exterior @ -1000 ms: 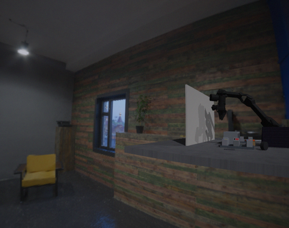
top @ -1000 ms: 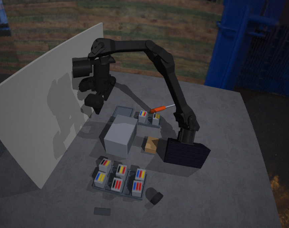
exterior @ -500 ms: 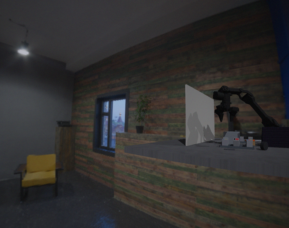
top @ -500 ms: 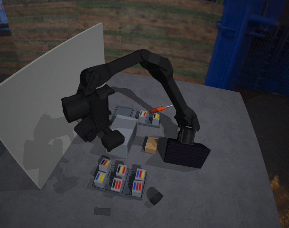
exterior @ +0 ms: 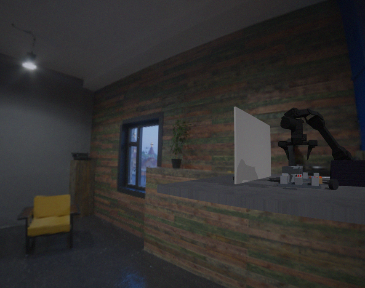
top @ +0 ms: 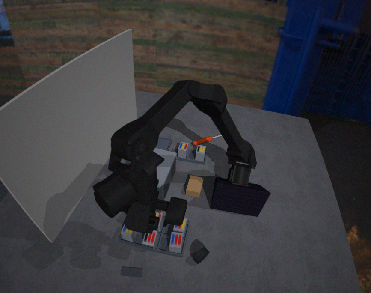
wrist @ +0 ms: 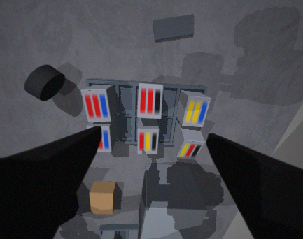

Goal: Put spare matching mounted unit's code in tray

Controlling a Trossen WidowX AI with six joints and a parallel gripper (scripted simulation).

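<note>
Right now the grey rack is 1 cm behind my gripper tip, 3 cm to the right of it and 13 cm below it. Round my gripper tip: grey mounted unit 2 cm ahead, 23 cm to the right, 9 cm below; dark tape roll 15 cm behind, 3 cm to the left, 11 cm below; tan box 12 cm behind, 23 cm to the right, 12 cm below.
</note>
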